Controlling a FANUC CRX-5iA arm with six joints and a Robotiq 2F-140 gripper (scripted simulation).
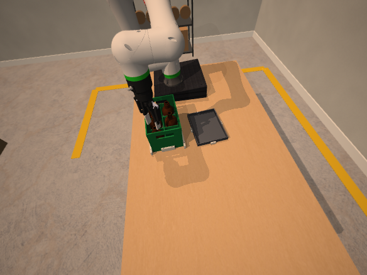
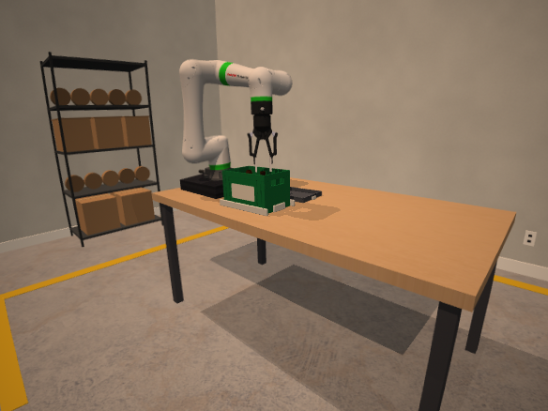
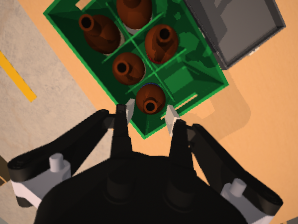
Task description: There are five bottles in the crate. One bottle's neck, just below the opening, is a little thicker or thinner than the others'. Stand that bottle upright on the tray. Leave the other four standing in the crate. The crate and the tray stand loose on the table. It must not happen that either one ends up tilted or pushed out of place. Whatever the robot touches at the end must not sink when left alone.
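Right now the green crate is 130 mm below my hand, 90 mm behind it and 50 mm to the left of it. From my hand the other things lie so: dark grey tray (310 mm to the left, 200 mm below, 60 mm behind); glass bottle (180 mm behind, 130 mm below, 90 mm to the left).
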